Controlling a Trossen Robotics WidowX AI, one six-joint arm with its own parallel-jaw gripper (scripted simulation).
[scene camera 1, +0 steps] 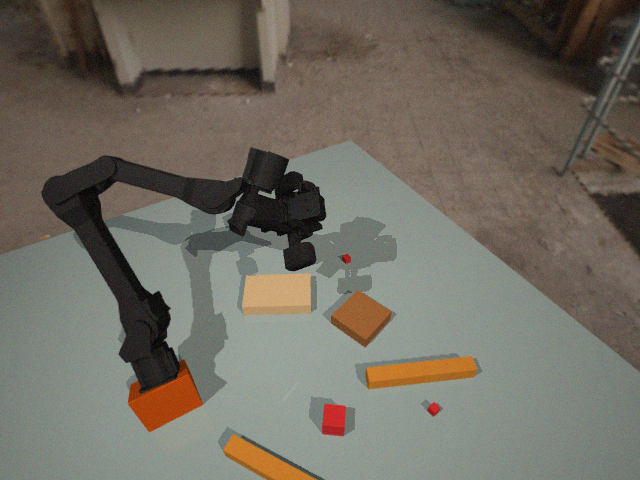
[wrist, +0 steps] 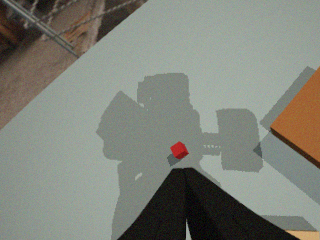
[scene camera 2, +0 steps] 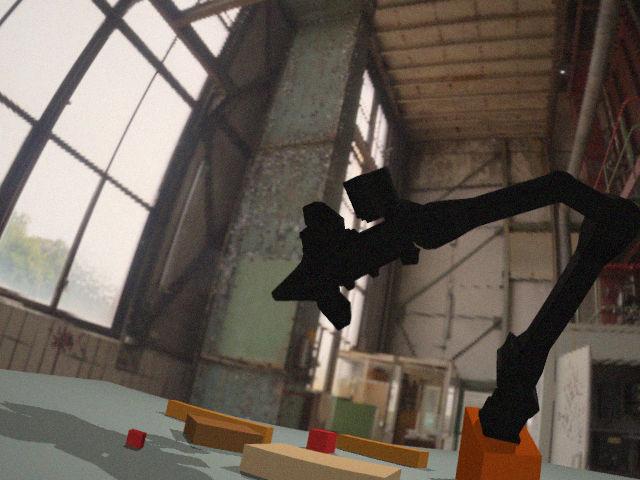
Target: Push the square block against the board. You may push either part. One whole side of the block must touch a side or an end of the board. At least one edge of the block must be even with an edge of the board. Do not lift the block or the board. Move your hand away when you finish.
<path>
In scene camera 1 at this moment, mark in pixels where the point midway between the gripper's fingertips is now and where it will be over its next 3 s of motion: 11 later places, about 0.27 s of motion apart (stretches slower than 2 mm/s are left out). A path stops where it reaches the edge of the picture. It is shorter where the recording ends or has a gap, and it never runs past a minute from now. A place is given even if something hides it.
My gripper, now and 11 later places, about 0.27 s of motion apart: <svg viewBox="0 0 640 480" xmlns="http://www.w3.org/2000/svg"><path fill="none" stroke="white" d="M320 227L298 241L273 254L245 266L234 278L235 284L237 285L241 285L243 284L246 283L249 283L252 283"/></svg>
</path>
